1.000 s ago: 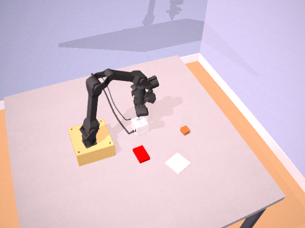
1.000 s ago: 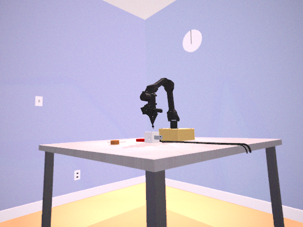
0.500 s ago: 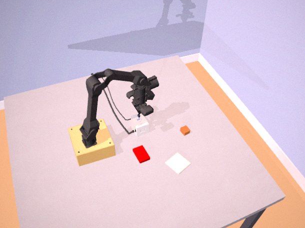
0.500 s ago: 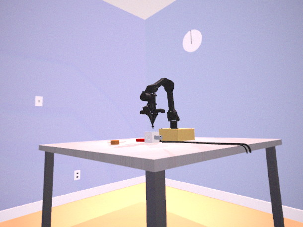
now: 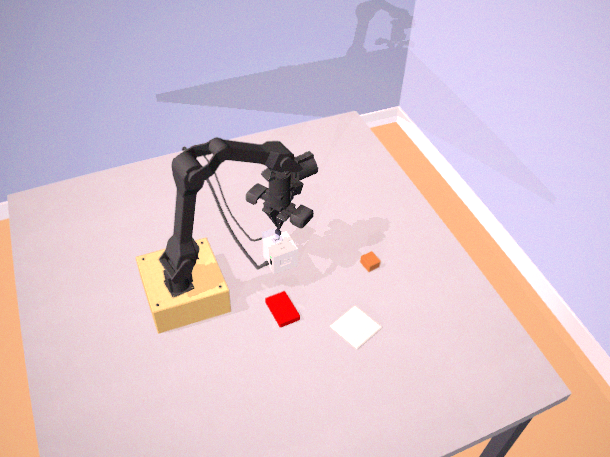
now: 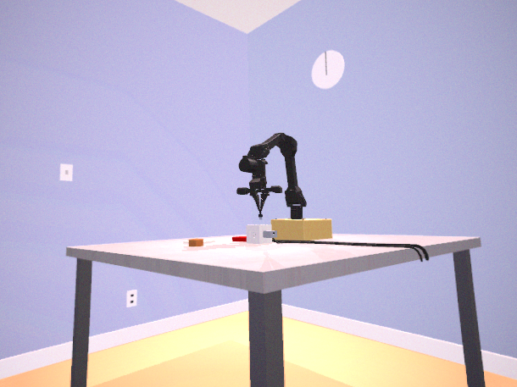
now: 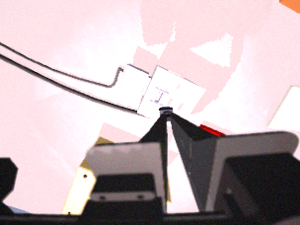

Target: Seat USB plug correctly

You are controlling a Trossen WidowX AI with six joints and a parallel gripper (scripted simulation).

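My gripper tip is 2 cm above the small USB plug. Round my gripper tip: white flat tile: 5 cm ahead, 32 cm to the right, 13 cm below; then red flat block: 9 cm behind, 17 cm to the right, 12 cm below; then small orange block: 22 cm ahead, 16 cm to the right, 12 cm below.
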